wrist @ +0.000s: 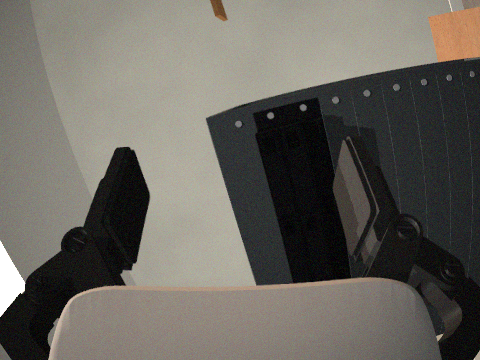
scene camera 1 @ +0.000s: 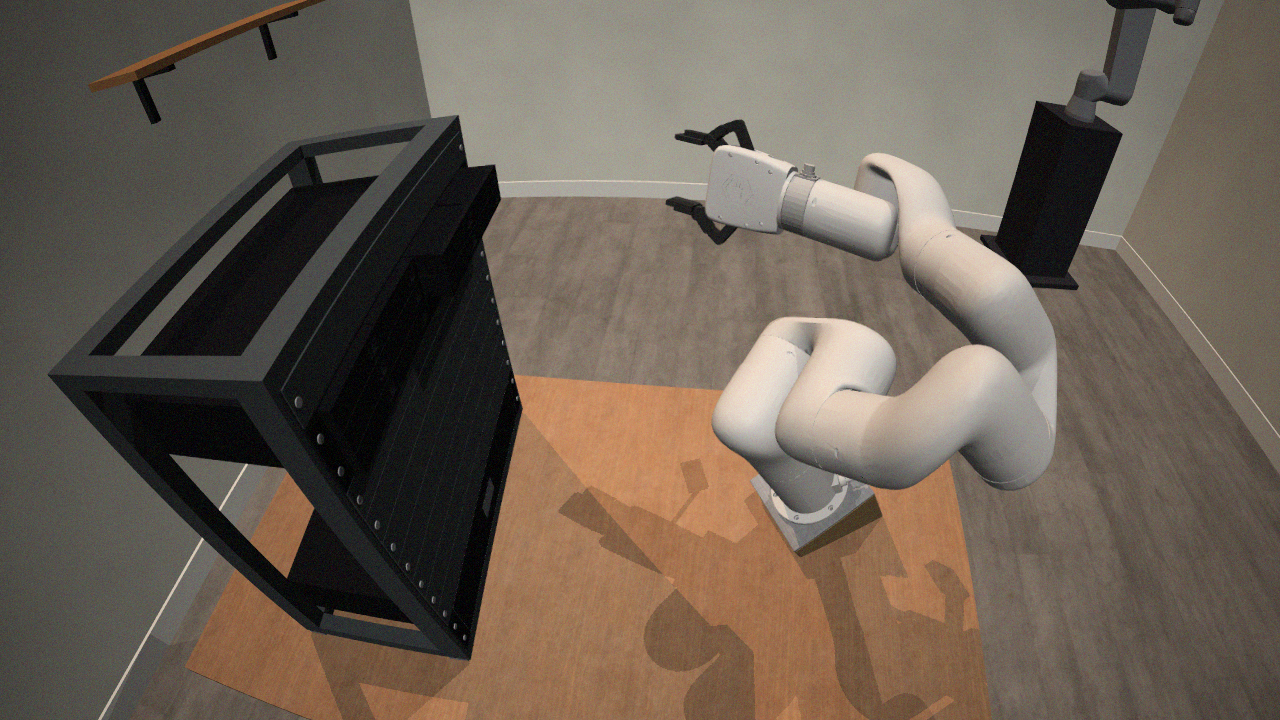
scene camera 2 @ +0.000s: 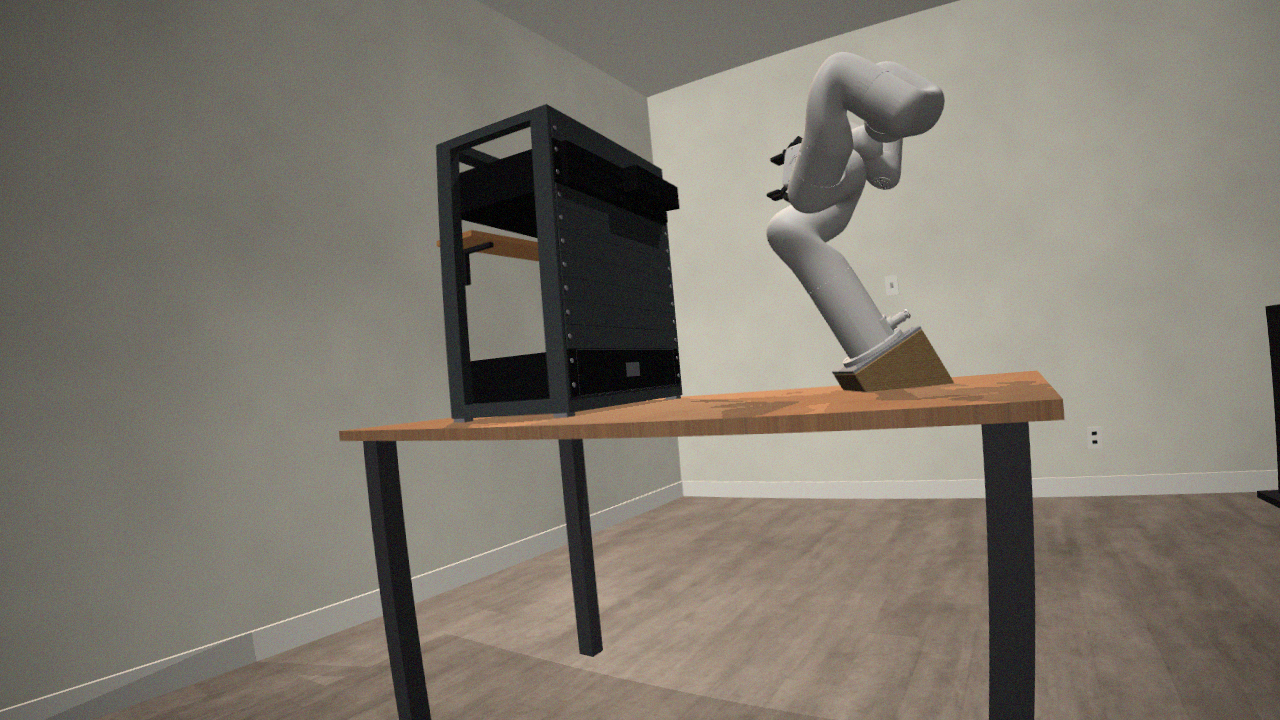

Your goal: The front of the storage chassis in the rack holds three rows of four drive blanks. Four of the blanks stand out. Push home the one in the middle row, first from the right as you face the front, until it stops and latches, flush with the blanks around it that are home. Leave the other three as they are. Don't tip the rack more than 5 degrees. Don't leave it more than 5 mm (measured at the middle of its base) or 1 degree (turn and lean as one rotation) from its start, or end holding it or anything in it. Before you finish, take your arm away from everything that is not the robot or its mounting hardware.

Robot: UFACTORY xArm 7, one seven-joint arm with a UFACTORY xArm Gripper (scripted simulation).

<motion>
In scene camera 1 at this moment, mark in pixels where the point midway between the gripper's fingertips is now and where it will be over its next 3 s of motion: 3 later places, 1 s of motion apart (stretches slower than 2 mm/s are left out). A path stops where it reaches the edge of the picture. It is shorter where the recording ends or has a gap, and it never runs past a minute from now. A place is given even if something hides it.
My gripper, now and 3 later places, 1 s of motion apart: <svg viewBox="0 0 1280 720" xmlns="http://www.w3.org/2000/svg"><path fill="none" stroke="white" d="M675 168L642 195L635 212L632 216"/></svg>
</motion>
